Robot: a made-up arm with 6 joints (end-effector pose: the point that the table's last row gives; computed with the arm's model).
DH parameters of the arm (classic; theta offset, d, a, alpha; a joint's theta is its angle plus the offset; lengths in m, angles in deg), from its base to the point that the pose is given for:
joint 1: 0 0.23 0 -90
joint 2: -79.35 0 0.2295 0
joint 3: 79.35 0 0.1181 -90
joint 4: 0 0.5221 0 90
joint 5: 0 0 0.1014 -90
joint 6: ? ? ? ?
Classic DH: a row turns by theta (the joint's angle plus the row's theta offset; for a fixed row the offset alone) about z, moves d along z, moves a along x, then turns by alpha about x.
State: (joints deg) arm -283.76 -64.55 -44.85 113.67 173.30 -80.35
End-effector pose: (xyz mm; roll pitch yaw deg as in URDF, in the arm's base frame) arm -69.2 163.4 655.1 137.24 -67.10 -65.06
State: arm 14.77 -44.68 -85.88 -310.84 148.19 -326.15
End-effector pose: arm 177.3 167.5 736.0 -152.00 22.71 25.37
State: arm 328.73 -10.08 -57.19 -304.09 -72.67 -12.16
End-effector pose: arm 369.0 -373.0 468.7 -59.27 -42.22 158.30
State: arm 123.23 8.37 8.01 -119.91 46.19 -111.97
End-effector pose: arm 13.5 16.1 -246.7 -148.98 -26.70 -6.51
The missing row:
joint 6: 0 0.1294 0 0
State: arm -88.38 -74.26 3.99 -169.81 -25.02 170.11
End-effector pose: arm 35.7 -346.2 106.0 -176.36 -45.64 -87.47
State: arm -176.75 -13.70 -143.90 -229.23 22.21 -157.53
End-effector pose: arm -166.6 24.6 1121.9 18.19 -0.01 -20.22
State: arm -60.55 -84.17 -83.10 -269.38 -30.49 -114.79
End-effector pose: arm -234.2 103.6 888.6 -23.15 -24.11 96.80
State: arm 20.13 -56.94 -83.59 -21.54 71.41 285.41
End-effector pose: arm 224.5 47.0 919.3 108.32 -1.12 88.26
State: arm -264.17 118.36 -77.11 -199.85 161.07 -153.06
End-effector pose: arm -54.6 74.2 -403.1 -48.47 -39.72 -16.32
